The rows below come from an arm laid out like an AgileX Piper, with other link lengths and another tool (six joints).
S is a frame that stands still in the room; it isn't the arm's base.
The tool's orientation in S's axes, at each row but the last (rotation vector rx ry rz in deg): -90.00 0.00 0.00; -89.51 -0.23 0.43; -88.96 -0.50 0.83; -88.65 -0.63 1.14; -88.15 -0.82 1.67; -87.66 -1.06 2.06
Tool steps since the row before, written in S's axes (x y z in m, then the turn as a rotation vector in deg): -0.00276 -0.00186 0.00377 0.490 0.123 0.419; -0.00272 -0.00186 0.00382 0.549 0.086 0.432; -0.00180 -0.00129 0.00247 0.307 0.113 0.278; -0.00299 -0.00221 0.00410 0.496 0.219 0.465; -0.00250 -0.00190 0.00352 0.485 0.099 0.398; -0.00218 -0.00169 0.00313 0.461 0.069 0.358
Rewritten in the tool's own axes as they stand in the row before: -0.00276 -0.00377 -0.00186 0.490 -0.419 0.123; -0.00274 -0.00383 -0.00181 0.549 -0.432 0.086; -0.00183 -0.00249 -0.00122 0.308 -0.277 0.113; -0.00306 -0.00413 -0.00205 0.498 -0.463 0.220; -0.00258 -0.00355 -0.00172 0.484 -0.399 0.098; -0.00227 -0.00317 -0.00148 0.459 -0.360 0.068
